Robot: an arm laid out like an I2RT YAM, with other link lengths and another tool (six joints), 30 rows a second.
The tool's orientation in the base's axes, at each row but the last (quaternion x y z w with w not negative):
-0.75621 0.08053 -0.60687 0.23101
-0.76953 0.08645 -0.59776 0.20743
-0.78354 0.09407 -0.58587 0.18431
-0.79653 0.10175 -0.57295 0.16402
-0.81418 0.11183 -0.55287 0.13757
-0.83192 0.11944 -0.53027 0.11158
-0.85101 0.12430 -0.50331 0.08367
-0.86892 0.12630 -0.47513 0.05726
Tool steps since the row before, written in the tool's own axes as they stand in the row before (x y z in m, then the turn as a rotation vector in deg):
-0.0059 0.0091 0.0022 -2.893 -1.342 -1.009
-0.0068 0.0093 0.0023 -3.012 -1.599 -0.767
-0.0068 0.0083 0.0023 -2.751 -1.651 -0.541
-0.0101 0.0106 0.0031 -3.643 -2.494 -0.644
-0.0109 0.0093 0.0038 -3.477 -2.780 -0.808
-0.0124 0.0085 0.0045 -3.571 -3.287 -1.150
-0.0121 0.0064 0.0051 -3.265 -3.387 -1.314
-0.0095 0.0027 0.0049 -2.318 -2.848 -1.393
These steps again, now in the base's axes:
0.0021 -0.0051 -0.0096 -1.901 2.091 -1.790
0.0014 -0.0053 -0.0104 -1.731 2.420 -1.834
0.0007 -0.0047 -0.0099 -1.442 2.413 -1.639
-0.0001 -0.0058 -0.0138 -1.850 3.490 -2.075
-0.0007 -0.0047 -0.0140 -1.933 3.686 -1.773
-0.0017 -0.0038 -0.0151 -2.242 4.176 -1.554
-0.0019 -0.0024 -0.0143 -2.232 4.178 -1.193
-0.0012 -0.0001 -0.0110 -1.898 3.402 -0.500

